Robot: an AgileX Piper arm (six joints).
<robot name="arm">
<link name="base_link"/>
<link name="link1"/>
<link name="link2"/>
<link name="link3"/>
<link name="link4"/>
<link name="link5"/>
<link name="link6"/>
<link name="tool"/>
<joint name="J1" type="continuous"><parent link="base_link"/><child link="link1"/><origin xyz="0 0 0.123"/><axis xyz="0 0 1"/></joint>
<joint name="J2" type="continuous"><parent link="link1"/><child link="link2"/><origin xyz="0 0 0" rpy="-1.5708 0 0"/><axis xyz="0 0 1"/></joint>
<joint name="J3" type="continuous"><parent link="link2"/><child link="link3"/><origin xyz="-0.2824 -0.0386 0"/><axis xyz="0 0 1"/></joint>
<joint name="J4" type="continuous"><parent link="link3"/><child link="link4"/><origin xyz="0.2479 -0.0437 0" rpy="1.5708 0 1.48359"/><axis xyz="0 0 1"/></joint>
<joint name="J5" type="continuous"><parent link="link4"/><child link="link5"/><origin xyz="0 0 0" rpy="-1.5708 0 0"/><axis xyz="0 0 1"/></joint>
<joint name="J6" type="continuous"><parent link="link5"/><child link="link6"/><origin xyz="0 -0.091 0" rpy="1.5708 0 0"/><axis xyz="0 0 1"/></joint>
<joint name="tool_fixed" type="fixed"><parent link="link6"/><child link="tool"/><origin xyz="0 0 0"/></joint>
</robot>
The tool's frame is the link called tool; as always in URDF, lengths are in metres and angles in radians. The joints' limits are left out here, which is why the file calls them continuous.
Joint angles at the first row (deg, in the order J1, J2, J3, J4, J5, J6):
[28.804, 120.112, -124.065, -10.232, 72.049, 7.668]
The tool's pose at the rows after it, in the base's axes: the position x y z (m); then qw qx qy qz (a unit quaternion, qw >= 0):
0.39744 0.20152 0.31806 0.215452 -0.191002 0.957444 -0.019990
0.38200 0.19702 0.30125 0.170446 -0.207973 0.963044 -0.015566
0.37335 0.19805 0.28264 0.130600 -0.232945 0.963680 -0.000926
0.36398 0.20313 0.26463 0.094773 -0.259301 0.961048 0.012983
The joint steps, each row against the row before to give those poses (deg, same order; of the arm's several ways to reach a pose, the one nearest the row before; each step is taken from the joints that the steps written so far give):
[0.001, -3.285, 7.410, 0.300, -0.218, -0.246]
[0.000, -2.762, 7.619, 2.341, -0.107, -1.765]
[0.000, -0.520, 4.564, 3.374, -0.231, -3.198]
[0.631, -0.001, 3.774, 2.906, -0.246, -2.919]

